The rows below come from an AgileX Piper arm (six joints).
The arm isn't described. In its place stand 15 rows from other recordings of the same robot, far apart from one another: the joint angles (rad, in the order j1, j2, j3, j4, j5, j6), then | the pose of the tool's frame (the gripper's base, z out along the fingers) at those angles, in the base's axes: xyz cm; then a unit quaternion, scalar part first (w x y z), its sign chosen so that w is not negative.
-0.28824 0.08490 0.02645 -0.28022 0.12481 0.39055 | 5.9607 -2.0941 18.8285 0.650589 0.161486 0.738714 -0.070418
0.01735 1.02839 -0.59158 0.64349 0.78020 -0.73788 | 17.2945 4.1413 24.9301 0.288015 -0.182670 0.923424 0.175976
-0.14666 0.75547 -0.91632 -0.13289 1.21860 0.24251 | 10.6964 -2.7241 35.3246 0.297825 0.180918 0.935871 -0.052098
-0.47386 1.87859 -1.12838 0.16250 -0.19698 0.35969 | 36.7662 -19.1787 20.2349 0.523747 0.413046 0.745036 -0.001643
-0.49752 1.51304 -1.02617 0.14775 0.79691 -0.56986 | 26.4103 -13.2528 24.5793 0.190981 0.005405 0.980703 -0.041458
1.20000 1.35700 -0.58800 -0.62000 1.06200 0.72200 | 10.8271 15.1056 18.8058 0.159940 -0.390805 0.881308 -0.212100
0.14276 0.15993 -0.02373 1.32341 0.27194 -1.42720 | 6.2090 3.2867 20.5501 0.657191 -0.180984 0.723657 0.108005
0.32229 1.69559 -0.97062 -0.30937 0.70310 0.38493 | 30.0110 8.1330 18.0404 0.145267 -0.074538 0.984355 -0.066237
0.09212 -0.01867 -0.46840 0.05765 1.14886 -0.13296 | -0.8583 0.4011 26.1667 0.478050 -0.100795 0.872323 0.018980
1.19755 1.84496 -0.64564 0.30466 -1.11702 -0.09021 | 14.3902 30.0185 16.8080 0.621748 -0.303690 0.643804 0.326677
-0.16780 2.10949 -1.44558 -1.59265 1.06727 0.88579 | 41.8503 -15.1713 20.4818 0.191429 0.033631 0.788921 -0.582947
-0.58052 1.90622 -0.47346 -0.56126 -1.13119 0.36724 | 26.1059 -11.8815 11.5267 0.612337 0.119863 0.779423 0.056354
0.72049 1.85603 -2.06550 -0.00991 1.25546 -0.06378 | 30.2787 26.4687 40.2975 0.286751 -0.364447 0.881138 0.092458
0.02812 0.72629 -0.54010 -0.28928 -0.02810 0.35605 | 15.6883 0.5142 32.9960 0.680266 0.011457 0.732027 0.035273
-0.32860 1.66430 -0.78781 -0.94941 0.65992 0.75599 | 25.4754 -13.4785 16.4143 0.116779 0.164043 0.937649 -0.283313
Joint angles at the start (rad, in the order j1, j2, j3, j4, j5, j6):
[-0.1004 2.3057 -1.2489 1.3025 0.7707 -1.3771]
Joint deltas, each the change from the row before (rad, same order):
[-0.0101 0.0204 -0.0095 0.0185 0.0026 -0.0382]
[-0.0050 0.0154 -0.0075 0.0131 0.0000 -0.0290]
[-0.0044 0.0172 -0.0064 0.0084 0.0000 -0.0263]
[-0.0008 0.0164 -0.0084 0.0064 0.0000 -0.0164]
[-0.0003 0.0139 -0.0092 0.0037 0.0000 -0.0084]
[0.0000 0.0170 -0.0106 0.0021 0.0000 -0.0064]
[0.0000 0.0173 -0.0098 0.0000 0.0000 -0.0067]
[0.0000 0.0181 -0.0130 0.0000 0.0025 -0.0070]
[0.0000 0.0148 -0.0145 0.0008 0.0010 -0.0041]
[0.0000 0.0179 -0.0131 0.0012 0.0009 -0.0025]
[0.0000 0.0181 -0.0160 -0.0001 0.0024 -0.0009]
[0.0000 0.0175 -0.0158 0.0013 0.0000 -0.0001]
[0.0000 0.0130 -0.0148 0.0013 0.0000 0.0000]
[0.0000 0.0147 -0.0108 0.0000 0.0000 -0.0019]
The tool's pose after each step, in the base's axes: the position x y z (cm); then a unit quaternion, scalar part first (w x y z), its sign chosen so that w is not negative. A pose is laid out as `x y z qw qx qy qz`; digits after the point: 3 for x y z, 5 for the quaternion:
40.707 1.680 4.321 0.21501 -0.09888 0.91407 0.32933
40.852 1.481 3.880 0.21960 -0.10283 0.91285 0.32850
40.920 1.306 3.327 0.22144 -0.10729 0.91224 0.32753
41.023 1.270 2.831 0.22195 -0.11023 0.91180 0.32743
41.151 1.248 2.440 0.22201 -0.11149 0.91160 0.32751
41.269 1.236 1.938 0.22062 -0.11237 0.91173 0.32781
41.344 1.227 1.400 0.21837 -0.11410 0.91202 0.32791
41.478 1.227 0.891 0.21704 -0.11669 0.91167 0.32885
41.692 1.208 0.535 0.21765 -0.11827 0.91126 0.32900
41.829 1.199 0.025 0.21610 -0.11815 0.91135 0.32984
42.020 1.191 -0.446 0.21509 -0.11851 0.91110 0.33105
42.221 1.168 -0.907 0.21461 -0.11768 0.91119 0.33141
42.449 1.142 -1.200 0.21568 -0.11743 0.91098 0.33138
42.536 1.132 -1.637 0.21426 -0.11761 0.91120 0.33162

